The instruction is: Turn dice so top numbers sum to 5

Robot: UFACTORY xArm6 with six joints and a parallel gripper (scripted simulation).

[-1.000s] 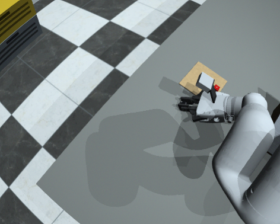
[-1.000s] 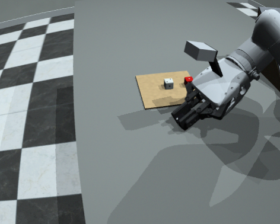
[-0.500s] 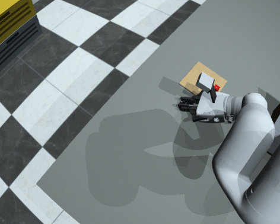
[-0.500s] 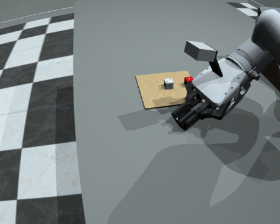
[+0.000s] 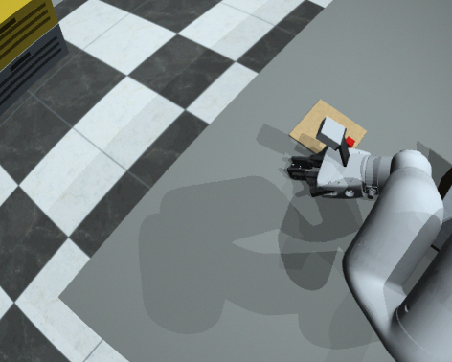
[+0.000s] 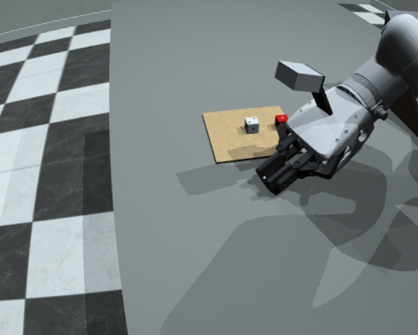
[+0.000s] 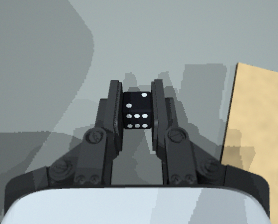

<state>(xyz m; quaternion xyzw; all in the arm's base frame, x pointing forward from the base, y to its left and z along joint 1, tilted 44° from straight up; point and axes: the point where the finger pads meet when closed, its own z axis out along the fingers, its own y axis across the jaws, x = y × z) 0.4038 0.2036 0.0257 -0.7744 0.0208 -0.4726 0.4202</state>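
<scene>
The red die is 14 cm to the right of my hand, 4 cm behind it and 1 cm below it. The rest, counted from my hand: white die (13 cm to the right, 1 cm below, 1 cm ahead); tan mat (13 cm to the right, 2 cm below, 1 cm ahead); black die (1 cm below, 1 cm ahead).
</scene>
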